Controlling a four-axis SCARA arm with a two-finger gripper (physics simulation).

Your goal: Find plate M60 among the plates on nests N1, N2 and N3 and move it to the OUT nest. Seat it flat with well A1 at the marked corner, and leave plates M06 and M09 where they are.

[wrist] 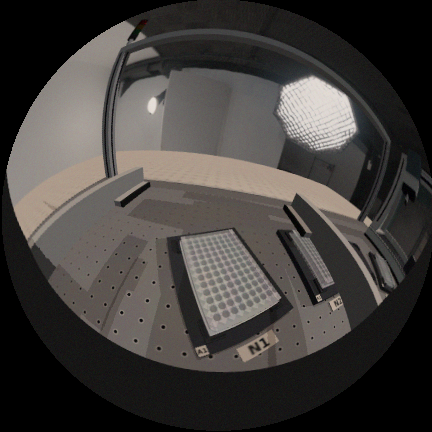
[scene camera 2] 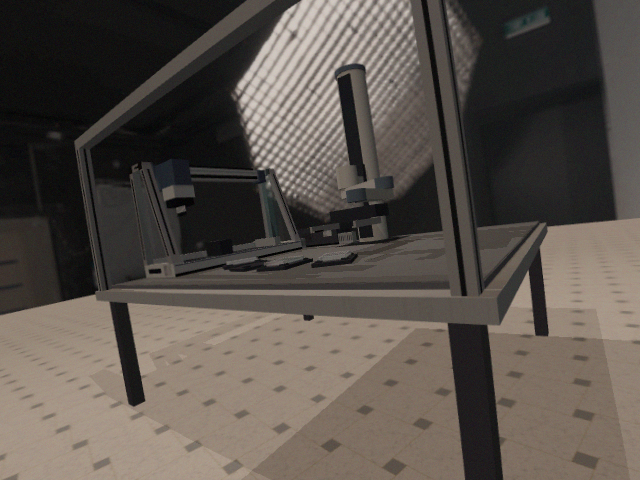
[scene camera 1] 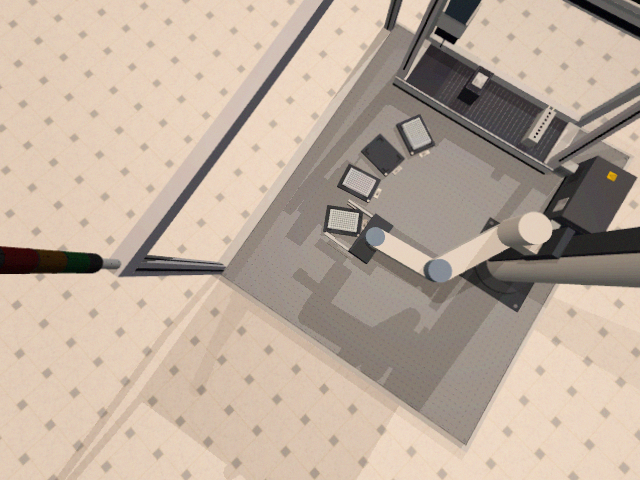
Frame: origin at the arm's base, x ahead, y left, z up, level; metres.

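Where they show: gripper, fingertip midpoint: (wrist: 218,185) (scene camera 2: 331,227) (scene camera 1: 336,216); arm's base, origin of the base link: (scene camera 1: 501,263).
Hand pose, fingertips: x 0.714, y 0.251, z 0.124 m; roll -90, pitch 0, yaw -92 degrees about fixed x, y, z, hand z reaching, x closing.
Each offset is from my fingertips to the top centre of the thing. "spot": to the spot under its first point.
My gripper (scene camera 1: 337,217) (wrist: 218,185) is open and empty, its fingers spread on both sides of nest N1 and above it. A white well plate {0.028 m back, 0.023 m right, 0.085 m down} (scene camera 1: 343,220) (wrist: 230,280) sits in dark nest N1, whose A1 tag {spot: 0.120 m back, 0.004 m right, 0.099 m down} (wrist: 201,350) is at the near left corner in the wrist view. Another plate {0.007 m ahead, 0.208 m right, 0.085 m down} (scene camera 1: 360,181) (wrist: 312,257) sits in nest N2. A dark nest {0.012 m back, 0.380 m right, 0.093 m down} (scene camera 1: 382,153) beyond N2 holds no plate. A third plate {0.086 m back, 0.545 m right, 0.085 m down} (scene camera 1: 415,133) sits in the farthest nest. I cannot read any plate's number, or the labels of the two far nests.
A framed station with a dark slotted bed (scene camera 1: 434,69) stands beyond the nests, with a small black block {spot: 0.185 m back, 0.766 m right, 0.008 m down} (scene camera 1: 470,94) and a white holed strip {spot: 0.508 m back, 0.807 m right, 0.015 m down} (scene camera 1: 541,126) on it. A dark box {spot: 0.795 m back, 0.641 m right, 0.004 m up} (scene camera 1: 589,193) stands near the arm's column (scene camera 2: 364,129). Frame posts {spot: 0.330 m ahead, 0.458 m left, 0.084 m up} (scene camera 2: 449,155) rise from the table edge (scene camera 2: 289,303).
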